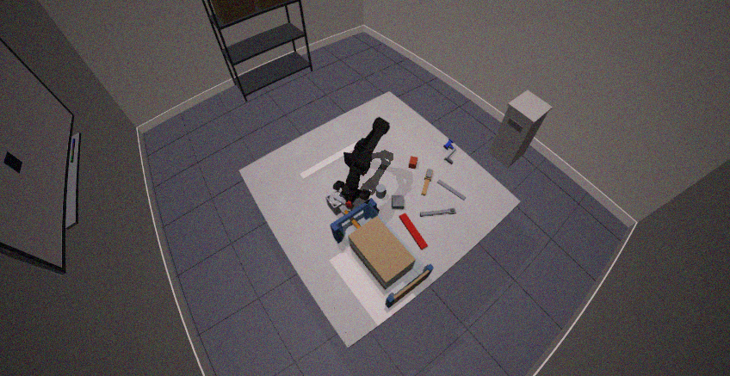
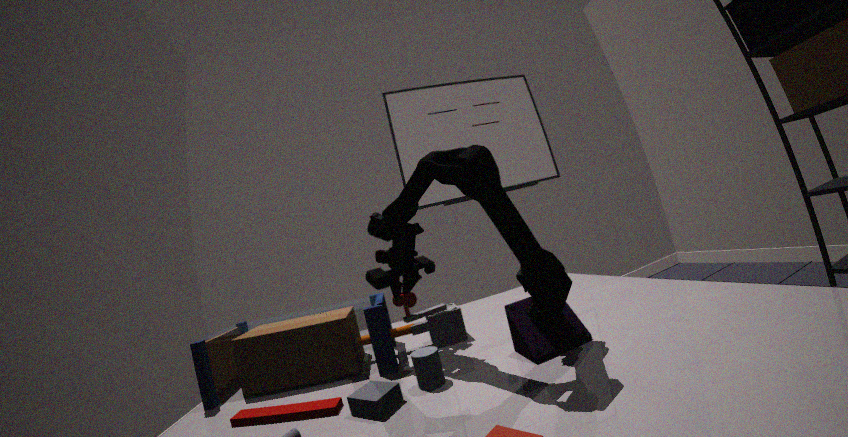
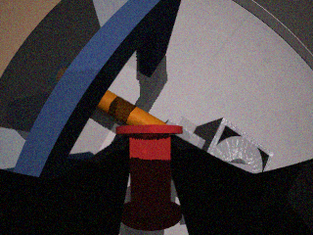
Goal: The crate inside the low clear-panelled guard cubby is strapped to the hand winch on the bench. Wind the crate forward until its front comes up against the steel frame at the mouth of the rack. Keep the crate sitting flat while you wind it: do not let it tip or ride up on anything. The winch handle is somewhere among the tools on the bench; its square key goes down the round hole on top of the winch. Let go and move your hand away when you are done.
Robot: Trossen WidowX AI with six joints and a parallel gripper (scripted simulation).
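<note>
Right now the winch handle with red knob is 40 mm behind my gripper tip, 10 mm to the left of it and 50 mm below it. Round my gripper tip: grey block: 130 mm ahead, 250 mm to the left, 130 mm below; then blue frame: 50 mm ahead, 30 mm to the right, 40 mm below; then grey winch: 120 mm behind, 10 mm to the right, 120 mm below.
</note>
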